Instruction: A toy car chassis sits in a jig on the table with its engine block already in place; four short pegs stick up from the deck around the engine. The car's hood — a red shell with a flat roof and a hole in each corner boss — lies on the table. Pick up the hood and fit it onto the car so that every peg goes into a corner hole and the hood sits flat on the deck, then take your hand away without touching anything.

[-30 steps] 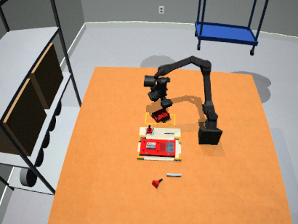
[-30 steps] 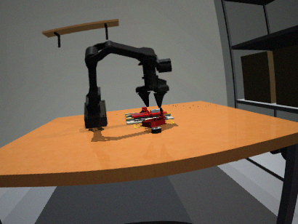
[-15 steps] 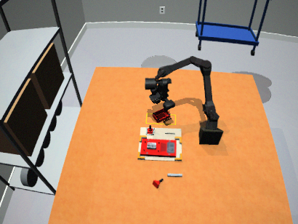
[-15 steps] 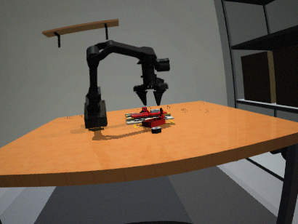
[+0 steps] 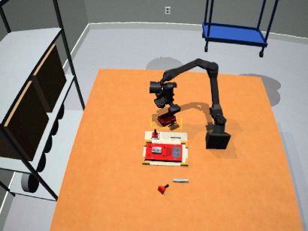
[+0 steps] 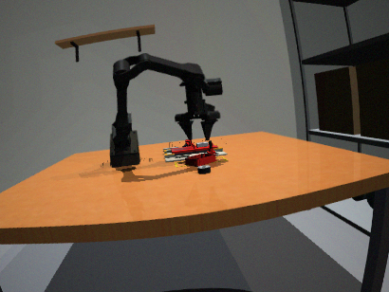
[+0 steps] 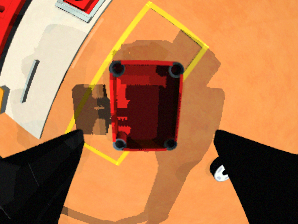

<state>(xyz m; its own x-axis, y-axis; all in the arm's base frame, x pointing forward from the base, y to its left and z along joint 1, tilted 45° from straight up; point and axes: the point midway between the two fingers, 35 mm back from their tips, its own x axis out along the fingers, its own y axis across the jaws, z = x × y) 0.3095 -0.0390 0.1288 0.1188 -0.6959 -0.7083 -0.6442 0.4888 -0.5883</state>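
My gripper tip is 7 cm above the red hood. From my gripper tip the other things lie so: jig (22 cm to the left, 7 cm below, 2 cm behind); then grey engine block (26 cm to the left, 6 cm below, 2 cm ahead); then small round wheel (16 cm to the right, 7 cm below).
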